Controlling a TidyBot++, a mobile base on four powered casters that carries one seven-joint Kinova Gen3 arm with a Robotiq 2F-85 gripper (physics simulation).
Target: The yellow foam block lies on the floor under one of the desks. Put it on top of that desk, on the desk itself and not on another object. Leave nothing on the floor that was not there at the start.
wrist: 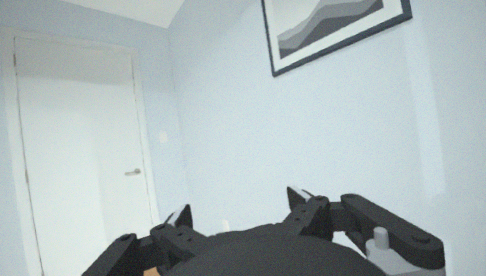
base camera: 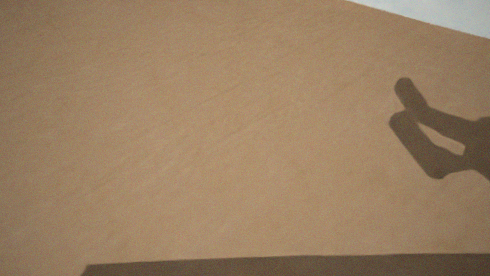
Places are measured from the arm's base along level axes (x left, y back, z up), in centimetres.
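Pixels of known places: gripper, between the fingertips: [wrist: 240,206].
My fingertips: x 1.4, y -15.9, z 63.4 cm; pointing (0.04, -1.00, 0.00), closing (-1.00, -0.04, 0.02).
Observation:
Behind a point stands the place of what it marks.
My gripper [wrist: 240,206] @(y -15.8, x 1.4, z 63.4 cm) is open and empty at the bottom of the wrist view, its two fingertips wide apart in front of a pale blue wall. The gripper itself does not show in the base camera view; a dark shadow with finger-like shapes lies on the floor at the right there. The yellow foam block and the desks do not show in either view.
The wrist view shows a white door [wrist: 75,150] @(y -141.1, x 128.8, z 77.9 cm) with a handle [wrist: 132,172] @(y -160.5, x 96.8, z 52.6 cm) at the left and a framed picture [wrist: 343,45] @(y -63.4, x -43.7, z 98.9 cm) high on the wall [wrist: 300,130] @(y -83.7, x -30.1, z 69.5 cm). The base camera view shows tan floor [base camera: 225,150] @(y -40.4, x 7.1, z -39.6 cm) and a white strip [base camera: 450,12] @(y -71.6, x -38.1, z -36.6 cm) at the top right.

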